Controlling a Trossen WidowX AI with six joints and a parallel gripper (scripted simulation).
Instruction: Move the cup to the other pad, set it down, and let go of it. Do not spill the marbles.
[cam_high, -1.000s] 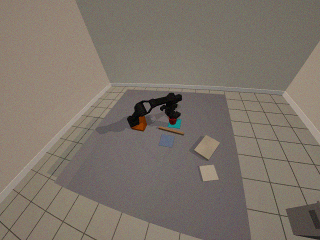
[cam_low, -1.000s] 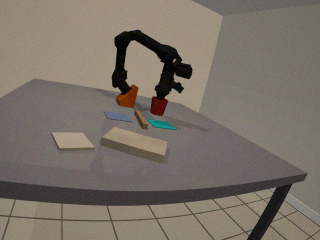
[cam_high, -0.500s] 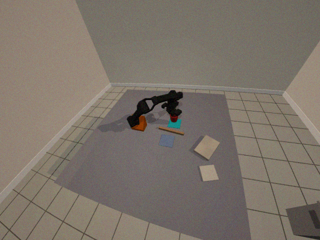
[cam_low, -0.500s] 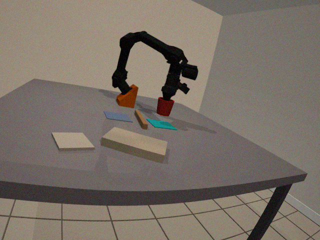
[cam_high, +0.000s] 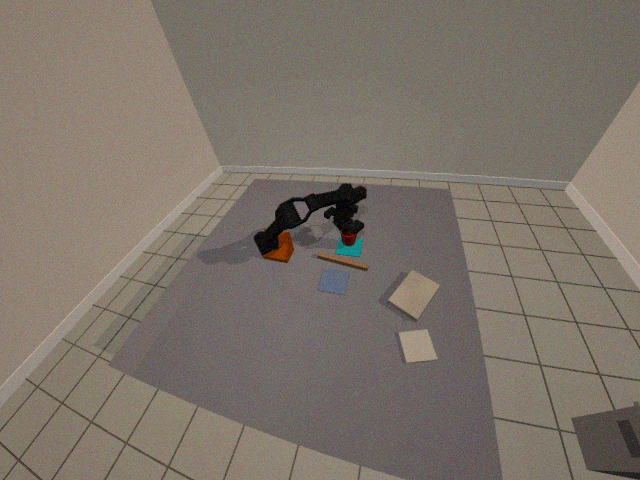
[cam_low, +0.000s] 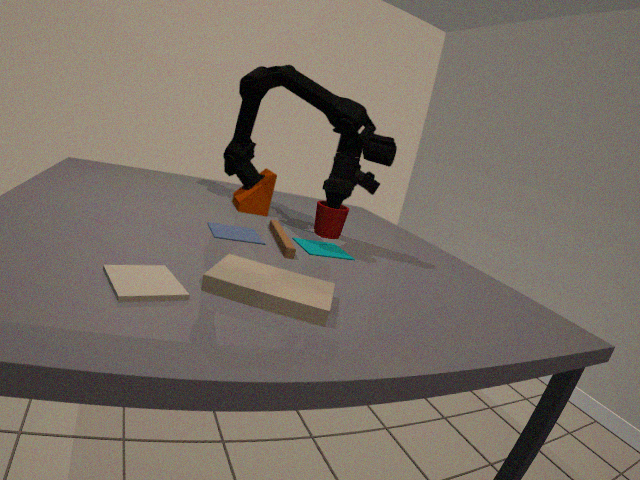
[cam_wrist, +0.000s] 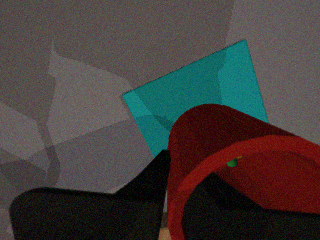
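The teal pad lies 30 mm ahead of my gripper tip, 20 mm to the right of it and 80 mm below it. Also, from my gripper tip: blue-grey pad 20 mm behind, 220 mm to the right, 80 mm below; wooden stick 120 mm to the right, 70 mm below; red cup 20 mm ahead, 20 mm to the right.
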